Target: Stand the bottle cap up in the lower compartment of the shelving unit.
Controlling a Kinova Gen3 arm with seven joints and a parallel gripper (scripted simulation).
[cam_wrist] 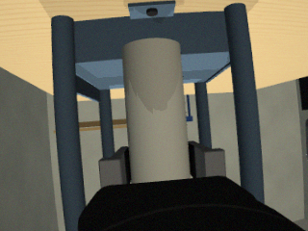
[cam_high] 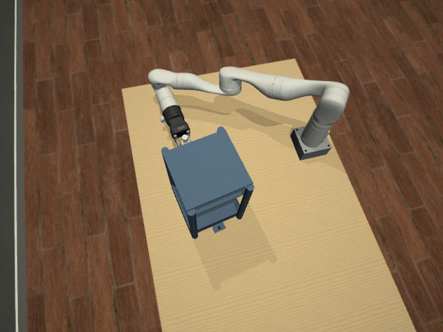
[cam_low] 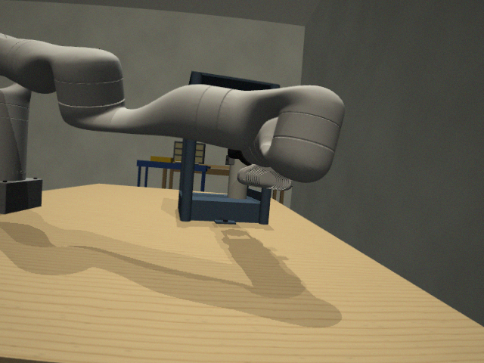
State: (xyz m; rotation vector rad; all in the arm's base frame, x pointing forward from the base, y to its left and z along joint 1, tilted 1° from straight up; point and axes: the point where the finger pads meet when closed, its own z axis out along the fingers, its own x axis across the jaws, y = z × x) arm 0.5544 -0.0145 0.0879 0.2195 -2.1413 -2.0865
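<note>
My gripper is now 50 mm past the blue shelving unit, 200 mm to the right of it and 30 mm below it. Also, from my hand: pale bottle (20 mm above).
</note>
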